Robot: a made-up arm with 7 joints. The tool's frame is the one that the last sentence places.
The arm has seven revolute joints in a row. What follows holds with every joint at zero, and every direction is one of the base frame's. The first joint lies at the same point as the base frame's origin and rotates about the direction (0.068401, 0.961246, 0.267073), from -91.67 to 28.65 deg. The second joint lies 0.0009 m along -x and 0.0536 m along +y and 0.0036 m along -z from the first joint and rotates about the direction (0.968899, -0.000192, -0.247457), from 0.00 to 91.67 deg. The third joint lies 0.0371 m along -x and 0.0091 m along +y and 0.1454 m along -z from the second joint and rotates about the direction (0.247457, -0.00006, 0.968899), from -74.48 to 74.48 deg. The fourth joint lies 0.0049 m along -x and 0.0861 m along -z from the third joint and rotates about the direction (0.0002, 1, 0.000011), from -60.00 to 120.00 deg. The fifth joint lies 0.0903 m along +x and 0.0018 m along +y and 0.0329 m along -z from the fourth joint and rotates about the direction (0.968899, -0.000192, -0.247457), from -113.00 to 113.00 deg. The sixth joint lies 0.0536 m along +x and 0.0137 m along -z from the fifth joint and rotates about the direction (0.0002, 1, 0.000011), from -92.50 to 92.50 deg. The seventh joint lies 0.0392 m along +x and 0.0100 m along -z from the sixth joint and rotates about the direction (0.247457, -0.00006, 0.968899), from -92.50 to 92.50 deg. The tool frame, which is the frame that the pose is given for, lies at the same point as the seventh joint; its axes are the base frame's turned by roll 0.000, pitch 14.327 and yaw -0.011 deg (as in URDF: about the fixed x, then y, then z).
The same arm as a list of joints. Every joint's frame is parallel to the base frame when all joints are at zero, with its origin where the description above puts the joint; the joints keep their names.
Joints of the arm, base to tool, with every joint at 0 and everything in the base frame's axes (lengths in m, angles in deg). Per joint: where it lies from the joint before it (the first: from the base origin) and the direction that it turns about. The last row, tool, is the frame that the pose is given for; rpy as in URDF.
joint 1: axis 0.068403 0.961235 0.26711 xyz 0 0 0
joint 2: axis 0.968889 -0.0002 -0.247497 xyz -0.0009 0.0536 -0.0036
joint 3: axis 0.247497 -0.0001 0.968889 xyz -0.0371 0.0091 -0.1454
joint 4: axis 0.0002 1 0 xyz -0.0049 0 -0.0861
joint 5: axis 0.968889 -0.0002 -0.247497 xyz 0.0903 0.0018 -0.0329
joint 6: axis 0.0002 1 0 xyz 0.0536 0 -0.0137
joint 7: axis 0.247497 -0.0001 0.968889 xyz 0.0392 0 -0.01
tool: xyz 0 0 0 rpy 0 14.33 -0.01
Joint limits (deg, base to tool): -91.67..28.65 0..91.67 -74.48..74.48 -60..120 -113..113 -92.5..92.5 -92.5..92.5

